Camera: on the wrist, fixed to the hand. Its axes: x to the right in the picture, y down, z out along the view.
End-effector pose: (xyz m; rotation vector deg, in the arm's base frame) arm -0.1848 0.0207 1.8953 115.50 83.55 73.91
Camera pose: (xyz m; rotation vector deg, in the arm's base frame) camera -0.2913 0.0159 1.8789 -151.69 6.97 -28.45
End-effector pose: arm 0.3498 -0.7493 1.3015 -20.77 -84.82 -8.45
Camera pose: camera 0.4006 -0.8437 1.2897 -59.17 -73.91 84.38
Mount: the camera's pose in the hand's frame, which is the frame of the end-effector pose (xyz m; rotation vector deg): -0.0186 -0.0707 -0.0793 26.29 -25.69 83.30
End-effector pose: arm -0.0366 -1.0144 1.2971 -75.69 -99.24 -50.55
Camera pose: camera -0.0892 -1.1073 1.3123 -112.19 -40.34 35.65
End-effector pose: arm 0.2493 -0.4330 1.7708 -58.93 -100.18 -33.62
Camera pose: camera 0.2322 -0.5377 1.7902 -101.46 -53.54 54.79
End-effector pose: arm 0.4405 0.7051 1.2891 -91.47 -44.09 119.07
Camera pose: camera 0.5210 0.7618 1.3331 59.73 -44.95 -126.96
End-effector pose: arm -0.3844 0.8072 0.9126 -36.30 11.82 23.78
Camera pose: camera -0.3751 0.7015 0.8933 10.69 16.95 104.48
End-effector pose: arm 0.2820 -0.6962 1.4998 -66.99 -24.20 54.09
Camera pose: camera 0.3571 -0.7635 1.5380 -39.96 23.73 138.67
